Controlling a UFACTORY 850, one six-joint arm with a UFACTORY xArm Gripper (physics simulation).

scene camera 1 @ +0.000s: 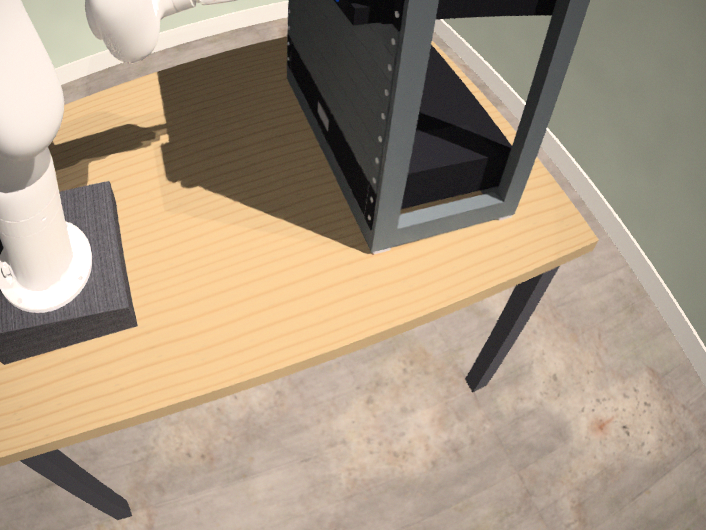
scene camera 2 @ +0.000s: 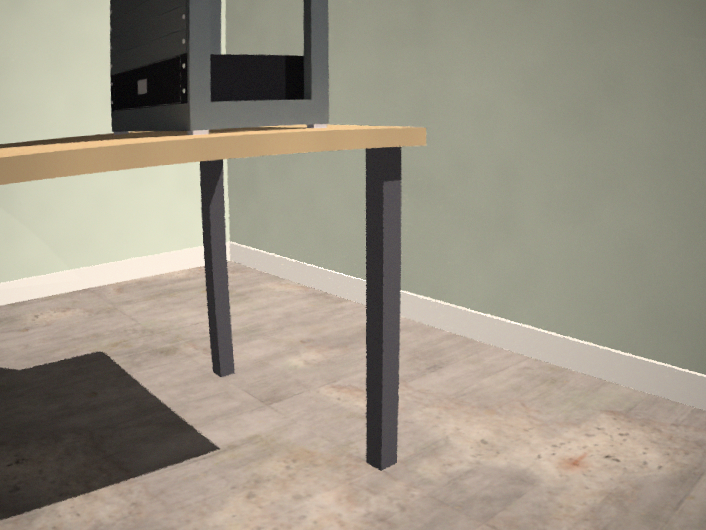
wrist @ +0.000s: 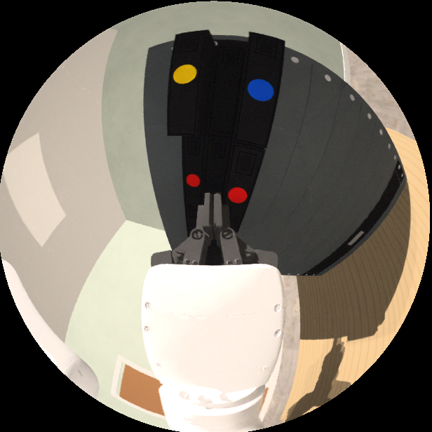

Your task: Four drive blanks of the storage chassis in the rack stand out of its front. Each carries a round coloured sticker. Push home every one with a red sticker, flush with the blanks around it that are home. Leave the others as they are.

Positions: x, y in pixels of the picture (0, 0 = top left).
A rack shows in scene camera 1, in scene camera 2 and in the wrist view [330, 173]. One and the same spot on the rack: [scene camera 2: 167, 73] is [scene camera 1: 352, 165].
